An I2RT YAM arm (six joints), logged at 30 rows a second.
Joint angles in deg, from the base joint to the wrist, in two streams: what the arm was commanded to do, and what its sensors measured. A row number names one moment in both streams.
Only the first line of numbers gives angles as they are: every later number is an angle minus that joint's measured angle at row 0.
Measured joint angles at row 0:
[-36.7 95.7 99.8 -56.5 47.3 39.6]
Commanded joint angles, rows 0 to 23:
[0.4 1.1 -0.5 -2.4 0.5 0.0]
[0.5 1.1 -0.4 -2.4 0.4 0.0]
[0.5 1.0 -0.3 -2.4 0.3 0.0]
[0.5 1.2 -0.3 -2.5 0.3 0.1]
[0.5 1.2 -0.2 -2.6 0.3 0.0]
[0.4 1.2 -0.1 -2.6 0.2 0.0]
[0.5 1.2 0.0 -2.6 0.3 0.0]
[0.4 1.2 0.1 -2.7 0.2 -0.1]
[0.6 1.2 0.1 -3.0 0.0 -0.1]
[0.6 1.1 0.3 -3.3 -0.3 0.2]
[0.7 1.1 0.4 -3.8 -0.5 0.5]
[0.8 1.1 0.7 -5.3 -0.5 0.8]
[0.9 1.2 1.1 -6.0 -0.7 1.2]
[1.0 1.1 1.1 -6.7 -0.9 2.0]
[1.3 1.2 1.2 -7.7 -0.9 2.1]
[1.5 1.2 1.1 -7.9 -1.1 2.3]
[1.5 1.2 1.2 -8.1 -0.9 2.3]
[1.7 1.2 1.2 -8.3 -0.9 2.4]
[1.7 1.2 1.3 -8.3 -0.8 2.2]
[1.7 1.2 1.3 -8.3 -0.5 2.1]
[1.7 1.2 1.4 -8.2 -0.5 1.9]
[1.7 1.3 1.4 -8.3 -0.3 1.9]
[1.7 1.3 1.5 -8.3 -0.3 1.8]
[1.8 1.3 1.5 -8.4 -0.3 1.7]
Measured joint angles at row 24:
[1.4 0.0 0.9 -3.7 0.0 1.2]
